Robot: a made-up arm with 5 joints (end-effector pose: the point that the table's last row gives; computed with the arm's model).
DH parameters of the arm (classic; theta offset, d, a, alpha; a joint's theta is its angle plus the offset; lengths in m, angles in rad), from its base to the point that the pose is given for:
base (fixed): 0.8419 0 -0.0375 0
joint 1: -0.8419 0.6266 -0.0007 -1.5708
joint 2: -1.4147 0 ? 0
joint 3: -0.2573 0 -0.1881 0
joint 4: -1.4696 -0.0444 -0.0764 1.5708
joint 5: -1.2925 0 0.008 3.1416
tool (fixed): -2.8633 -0.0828 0 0
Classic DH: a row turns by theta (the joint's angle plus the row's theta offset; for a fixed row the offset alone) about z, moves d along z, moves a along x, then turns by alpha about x.
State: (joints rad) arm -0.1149 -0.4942 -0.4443 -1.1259 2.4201
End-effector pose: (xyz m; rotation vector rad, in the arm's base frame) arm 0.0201 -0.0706 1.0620 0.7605 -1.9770 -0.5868
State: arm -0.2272 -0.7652 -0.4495 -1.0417 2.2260
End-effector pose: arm -0.0910 -0.0517 1.0584 0.4884 -2.2472 -0.4654
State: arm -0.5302 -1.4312 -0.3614 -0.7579 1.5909
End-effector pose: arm -0.2761 0.0705 0.9253 -0.6470 -2.4817 -0.2122
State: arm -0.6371 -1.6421 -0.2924 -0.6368 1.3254
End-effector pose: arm -0.2897 0.1130 0.8559 -1.1011 -2.3314 -0.1471
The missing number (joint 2, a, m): 0.4528
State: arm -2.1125 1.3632 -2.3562 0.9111 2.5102
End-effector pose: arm -0.4169 -0.6077 0.4871 -0.0692 -0.1042 -3.0494
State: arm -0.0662 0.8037 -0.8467 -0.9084 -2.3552
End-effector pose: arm 0.4843 -0.1023 0.7201 1.1006 -0.4985 -2.1957
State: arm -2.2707 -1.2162 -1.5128 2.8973 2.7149
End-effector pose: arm 0.1261 0.2080 0.9327 -0.1300 -0.2058 2.8590
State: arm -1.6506 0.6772 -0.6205 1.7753 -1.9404
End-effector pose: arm -0.0877 -0.2648 0.6830 1.0853 -1.7284 1.2564
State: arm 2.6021 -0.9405 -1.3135 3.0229 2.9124
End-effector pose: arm 0.1566 -0.0942 0.9671 -0.7549 -0.3201 1.1944
